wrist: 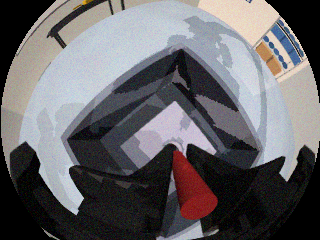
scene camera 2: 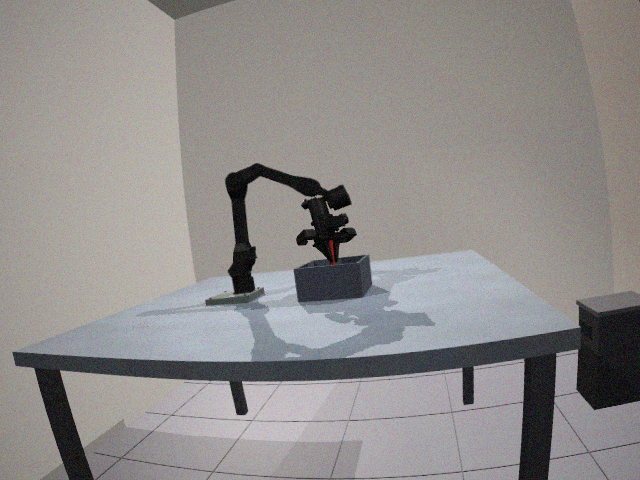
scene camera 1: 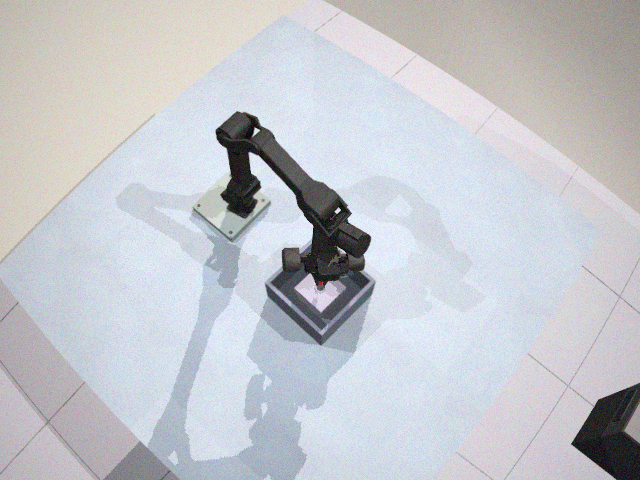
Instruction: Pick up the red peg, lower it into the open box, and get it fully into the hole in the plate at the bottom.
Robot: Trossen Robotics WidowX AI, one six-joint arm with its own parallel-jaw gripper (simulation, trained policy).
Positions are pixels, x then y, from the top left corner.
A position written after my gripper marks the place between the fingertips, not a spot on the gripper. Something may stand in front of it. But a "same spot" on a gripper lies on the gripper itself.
Scene:
my gripper: wrist 179, 148; scene camera 2; scene camera 1
pale plate: wrist; scene camera 1; not seen in scene camera 2 (hidden by a dark grey box)
same spot on my gripper: (scene camera 1: 308, 265) = (scene camera 2: 320, 232)
same spot on pale plate: (wrist: 173, 126) = (scene camera 1: 320, 299)

